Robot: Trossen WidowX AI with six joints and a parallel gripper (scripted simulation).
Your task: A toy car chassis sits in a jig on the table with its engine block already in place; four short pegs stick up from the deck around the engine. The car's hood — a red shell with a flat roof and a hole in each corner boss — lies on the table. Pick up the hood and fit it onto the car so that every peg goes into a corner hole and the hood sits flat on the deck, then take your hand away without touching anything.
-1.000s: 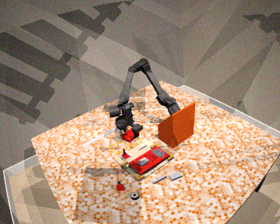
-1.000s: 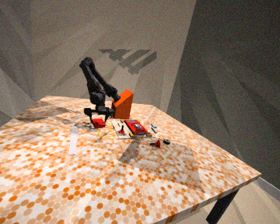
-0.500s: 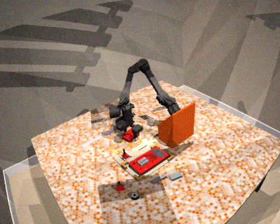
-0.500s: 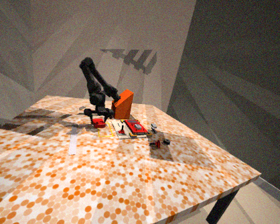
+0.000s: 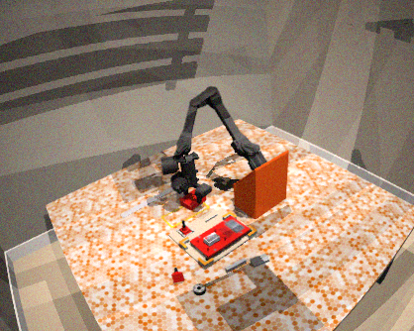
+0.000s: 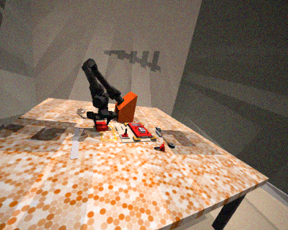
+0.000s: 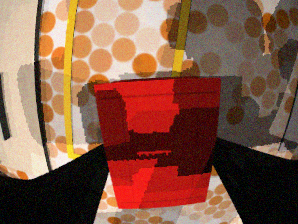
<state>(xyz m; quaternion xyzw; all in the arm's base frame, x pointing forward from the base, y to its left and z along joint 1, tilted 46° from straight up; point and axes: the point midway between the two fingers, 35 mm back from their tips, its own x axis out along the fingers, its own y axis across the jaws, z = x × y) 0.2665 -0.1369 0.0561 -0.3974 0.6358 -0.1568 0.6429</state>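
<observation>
The grey engine block lies 270 mm to the left of my gripper tip, 60 mm ahead of it and 10 mm above it. Round my gripper tip: red hood (10 mm above); dark wheel (430 mm to the left, 210 mm ahead); white strip (160 mm ahead, 120 mm to the right, 10 mm below).
</observation>
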